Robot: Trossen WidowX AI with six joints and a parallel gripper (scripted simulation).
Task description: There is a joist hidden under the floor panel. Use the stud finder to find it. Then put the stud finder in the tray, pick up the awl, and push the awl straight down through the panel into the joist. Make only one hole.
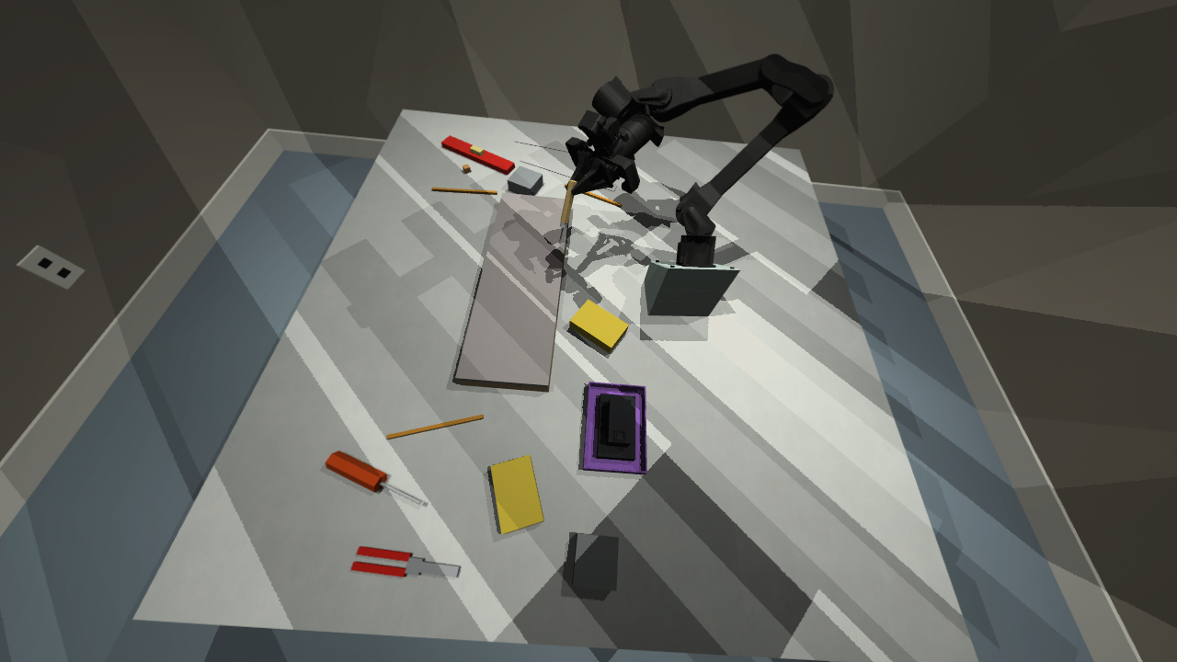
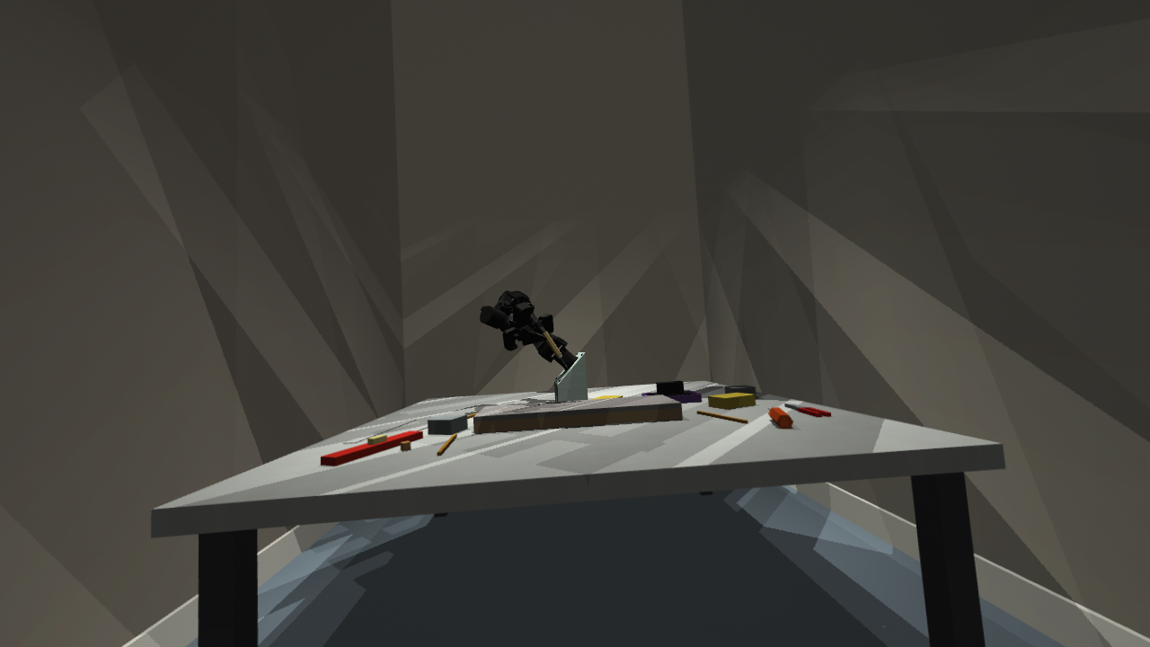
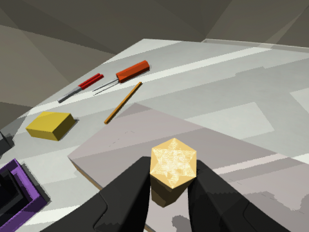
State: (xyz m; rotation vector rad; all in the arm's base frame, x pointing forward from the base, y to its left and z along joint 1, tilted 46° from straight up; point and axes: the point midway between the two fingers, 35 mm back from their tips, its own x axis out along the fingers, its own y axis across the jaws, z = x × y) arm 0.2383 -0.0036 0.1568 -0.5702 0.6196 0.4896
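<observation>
Right now my gripper tip is 5 cm above the awl, 2 cm to the right of it and 1 cm short of it. Round my gripper tip: purple tray: 40 cm to the left, 21 cm below, 10 cm behind; then stud finder: 41 cm to the left, 18 cm below, 10 cm behind; then red level: 39 cm to the right, 27 cm ahead, 21 cm below.
</observation>
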